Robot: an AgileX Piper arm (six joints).
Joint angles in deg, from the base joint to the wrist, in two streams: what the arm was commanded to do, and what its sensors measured. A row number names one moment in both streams.
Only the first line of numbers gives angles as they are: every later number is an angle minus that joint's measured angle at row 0.
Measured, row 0:
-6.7 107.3 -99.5 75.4 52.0 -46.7
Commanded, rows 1 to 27:
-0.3 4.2 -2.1 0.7 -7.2 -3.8
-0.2 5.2 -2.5 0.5 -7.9 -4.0
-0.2 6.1 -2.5 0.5 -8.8 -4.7
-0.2 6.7 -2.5 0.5 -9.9 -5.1
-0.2 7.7 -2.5 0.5 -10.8 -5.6
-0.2 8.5 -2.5 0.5 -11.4 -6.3
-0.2 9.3 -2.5 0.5 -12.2 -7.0
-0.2 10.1 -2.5 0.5 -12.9 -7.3
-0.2 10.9 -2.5 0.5 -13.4 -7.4
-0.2 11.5 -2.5 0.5 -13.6 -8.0
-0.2 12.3 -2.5 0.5 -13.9 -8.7
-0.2 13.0 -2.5 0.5 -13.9 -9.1
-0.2 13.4 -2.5 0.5 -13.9 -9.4
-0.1 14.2 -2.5 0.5 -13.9 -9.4
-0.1 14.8 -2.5 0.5 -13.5 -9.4
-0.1 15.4 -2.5 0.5 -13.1 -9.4
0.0 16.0 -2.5 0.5 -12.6 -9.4
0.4 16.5 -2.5 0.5 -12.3 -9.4
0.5 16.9 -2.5 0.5 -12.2 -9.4
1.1 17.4 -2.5 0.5 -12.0 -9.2
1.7 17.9 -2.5 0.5 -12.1 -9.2
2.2 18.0 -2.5 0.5 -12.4 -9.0
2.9 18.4 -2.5 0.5 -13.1 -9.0
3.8 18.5 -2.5 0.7 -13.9 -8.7
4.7 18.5 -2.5 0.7 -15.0 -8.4
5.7 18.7 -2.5 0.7 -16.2 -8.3
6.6 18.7 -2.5 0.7 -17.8 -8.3
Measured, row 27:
3.6 18.8 -2.0 0.0 -14.5 -8.6
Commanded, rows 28 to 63:
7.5 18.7 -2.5 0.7 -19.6 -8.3
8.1 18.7 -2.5 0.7 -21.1 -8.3
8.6 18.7 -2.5 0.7 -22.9 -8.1
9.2 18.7 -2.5 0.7 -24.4 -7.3
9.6 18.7 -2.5 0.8 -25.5 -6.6
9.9 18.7 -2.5 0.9 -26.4 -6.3
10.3 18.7 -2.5 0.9 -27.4 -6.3
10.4 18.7 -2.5 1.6 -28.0 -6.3
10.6 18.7 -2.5 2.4 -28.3 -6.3
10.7 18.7 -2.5 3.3 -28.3 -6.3
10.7 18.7 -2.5 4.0 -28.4 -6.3
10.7 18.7 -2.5 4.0 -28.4 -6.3
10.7 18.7 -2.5 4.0 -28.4 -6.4
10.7 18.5 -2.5 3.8 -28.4 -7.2
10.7 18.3 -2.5 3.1 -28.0 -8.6
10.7 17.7 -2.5 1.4 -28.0 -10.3
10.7 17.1 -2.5 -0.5 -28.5 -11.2
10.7 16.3 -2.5 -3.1 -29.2 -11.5
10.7 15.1 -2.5 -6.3 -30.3 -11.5
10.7 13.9 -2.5 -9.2 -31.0 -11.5
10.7 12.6 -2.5 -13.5 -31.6 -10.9
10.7 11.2 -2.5 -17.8 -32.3 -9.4
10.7 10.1 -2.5 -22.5 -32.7 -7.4
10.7 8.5 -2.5 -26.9 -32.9 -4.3
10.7 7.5 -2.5 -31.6 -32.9 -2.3
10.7 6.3 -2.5 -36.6 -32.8 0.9
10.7 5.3 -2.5 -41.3 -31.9 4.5
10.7 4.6 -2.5 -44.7 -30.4 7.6
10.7 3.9 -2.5 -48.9 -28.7 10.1
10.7 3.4 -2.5 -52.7 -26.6 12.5
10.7 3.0 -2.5 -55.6 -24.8 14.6
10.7 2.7 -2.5 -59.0 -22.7 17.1
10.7 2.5 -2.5 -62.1 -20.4 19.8
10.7 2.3 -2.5 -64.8 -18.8 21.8
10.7 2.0 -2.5 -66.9 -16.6 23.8
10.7 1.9 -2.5 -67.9 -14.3 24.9
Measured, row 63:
10.8 3.1 -2.4 -59.5 -22.3 17.8
